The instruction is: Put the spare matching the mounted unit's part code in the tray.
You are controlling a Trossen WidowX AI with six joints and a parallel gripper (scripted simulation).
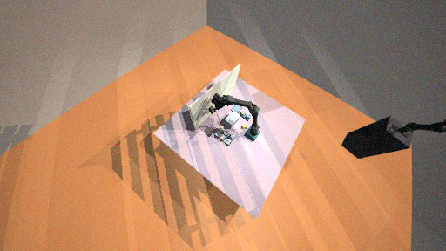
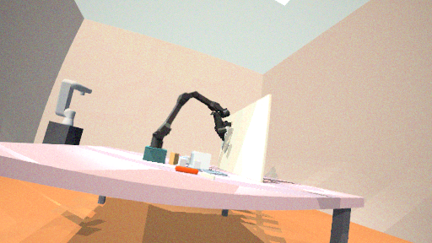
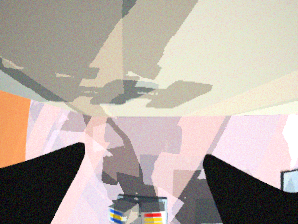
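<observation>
Now: gripper tip 34 cm to the left of the grey holder, 22 cm past it and 22 cm above it. The rest, counted from my gripper tip: tan block: 31 cm behind, 21 cm to the right, 19 cm below; then tall cream panel: 13 cm to the right, 8 cm ahead.
</observation>
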